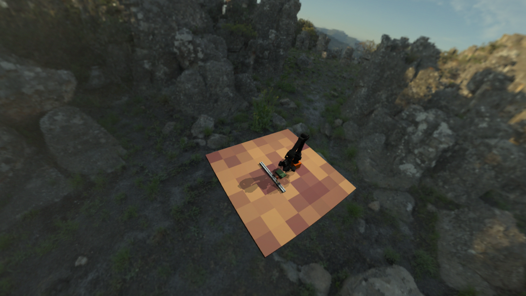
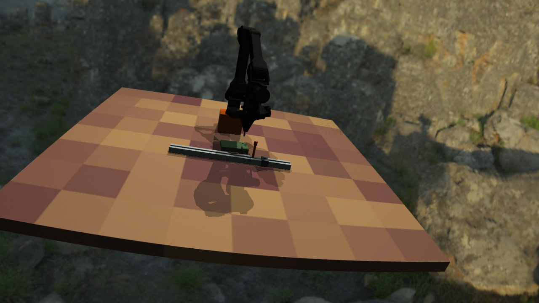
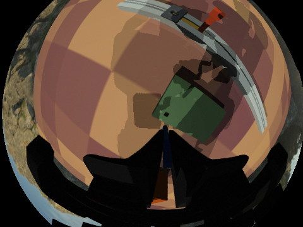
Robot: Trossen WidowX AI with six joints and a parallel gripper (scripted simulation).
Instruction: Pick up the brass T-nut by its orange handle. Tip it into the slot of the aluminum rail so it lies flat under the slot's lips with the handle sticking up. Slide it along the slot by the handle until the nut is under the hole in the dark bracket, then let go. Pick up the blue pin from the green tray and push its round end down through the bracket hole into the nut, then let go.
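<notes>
Right now my gripper tip is 140 mm short of the brass T-nut, 60 mm to the right of it and 20 mm above it. Also, from my gripper tip: green tray 10 mm ahead, 20 mm to the right, 60 mm below; blue pin right at my gripper tip.
</notes>
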